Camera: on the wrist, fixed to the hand. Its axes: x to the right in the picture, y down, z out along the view.
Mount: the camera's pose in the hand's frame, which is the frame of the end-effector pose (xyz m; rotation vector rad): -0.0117 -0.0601 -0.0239 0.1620 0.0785 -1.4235
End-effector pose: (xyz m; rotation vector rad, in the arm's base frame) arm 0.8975 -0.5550 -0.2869 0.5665 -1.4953 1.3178
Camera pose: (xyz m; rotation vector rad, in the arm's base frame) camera 0.9619 -0.5536 -0.2737 1.3141 -0.5592 0.2943
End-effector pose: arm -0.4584 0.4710 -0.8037 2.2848 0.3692 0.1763
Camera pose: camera -0.4878 0.5224 -0.8322 1.6465 1.9318 -0.5003
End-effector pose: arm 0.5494 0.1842 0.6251 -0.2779 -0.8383 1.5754
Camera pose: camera 0.6122 0.1796 0.6439 0.3434 -0.5730 0.2758
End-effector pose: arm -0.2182 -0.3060 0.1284 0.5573 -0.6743 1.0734
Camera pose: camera -0.1612 -0.3190 0.0984 0.9032 -0.0046 -0.2009
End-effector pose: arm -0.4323 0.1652 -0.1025 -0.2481 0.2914 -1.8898
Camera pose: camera -0.4895 0.1973 -0.1062 0.2653 0.0435 2.9447
